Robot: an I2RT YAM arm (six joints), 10 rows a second.
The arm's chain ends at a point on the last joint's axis. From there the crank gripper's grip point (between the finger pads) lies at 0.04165 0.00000 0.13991 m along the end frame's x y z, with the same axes.
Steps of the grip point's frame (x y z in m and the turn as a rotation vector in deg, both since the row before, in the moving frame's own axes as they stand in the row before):
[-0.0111, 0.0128, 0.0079, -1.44, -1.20, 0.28]
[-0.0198, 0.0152, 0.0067, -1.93, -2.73, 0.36]
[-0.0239, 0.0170, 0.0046, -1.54, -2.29, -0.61]
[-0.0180, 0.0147, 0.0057, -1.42, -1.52, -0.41]
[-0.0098, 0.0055, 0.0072, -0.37, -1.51, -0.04]
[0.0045, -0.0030, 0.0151, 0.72, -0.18, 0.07]
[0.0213, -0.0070, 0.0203, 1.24, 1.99, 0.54]
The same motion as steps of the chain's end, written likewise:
[-0.0082, 0.0091, 0.0071, -1.44, -1.20, 0.28]
[-0.0131, 0.0102, 0.0050, -1.93, -2.73, 0.36]
[-0.0183, 0.0136, 0.0031, -1.54, -2.29, -0.61]
[-0.0143, 0.0115, 0.0047, -1.42, -1.52, -0.41]
[-0.0061, 0.0046, 0.0062, -0.37, -1.51, -0.04]
[0.0049, -0.0013, 0.0150, 0.72, -0.18, 0.07]
[0.0165, -0.0044, 0.0219, 1.24, 1.99, 0.54]

